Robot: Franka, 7 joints.
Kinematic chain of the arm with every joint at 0, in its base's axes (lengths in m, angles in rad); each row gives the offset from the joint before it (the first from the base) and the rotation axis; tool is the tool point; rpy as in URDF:
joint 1: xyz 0 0 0.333 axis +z
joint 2: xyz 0 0 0 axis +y
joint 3: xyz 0 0 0.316 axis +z
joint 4: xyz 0.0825 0 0 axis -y
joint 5: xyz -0.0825 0 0.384 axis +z
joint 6: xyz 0 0 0 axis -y
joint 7: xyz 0.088 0 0 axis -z
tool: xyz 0 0 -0.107 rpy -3.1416 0 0
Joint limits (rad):
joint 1: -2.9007..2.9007
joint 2: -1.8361..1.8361
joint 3: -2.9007..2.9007
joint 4: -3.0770..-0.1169
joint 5: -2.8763..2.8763
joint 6: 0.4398..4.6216
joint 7: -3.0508..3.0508
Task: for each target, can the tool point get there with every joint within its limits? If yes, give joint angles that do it. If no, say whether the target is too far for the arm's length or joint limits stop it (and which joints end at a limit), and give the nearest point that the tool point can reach.
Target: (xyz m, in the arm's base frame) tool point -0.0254 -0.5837 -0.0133
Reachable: yes | joints -0.8342 1.3360 -0.7855 -1.6256 0.3286 2.0872 1.2575
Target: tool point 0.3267 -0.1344 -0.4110
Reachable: no: joint limits stop it (at a limit: joint 2) | nearest point 0.3207 -0.1319 -0.3570 | short by 0.054 m
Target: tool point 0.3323 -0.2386 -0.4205
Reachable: no: joint limits stop it (at a limit: joint 2) | nearest point 0.3200 -0.2297 -0.3491 | short by 0.073 m
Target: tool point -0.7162 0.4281 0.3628
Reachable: yes | joints 2.4091 1.1030 0.5689 -0.7443 -1.4156 2.0858 0.5874
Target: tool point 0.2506 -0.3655 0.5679
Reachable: yes | joints 0.7692 -1.2400 -1.4346 -2.1956 -1.5664 3.8706 -0.3109
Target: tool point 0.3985 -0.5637 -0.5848
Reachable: no: too far | nearest point 0.3090 -0.4371 -0.2972 | short by 0.327 m
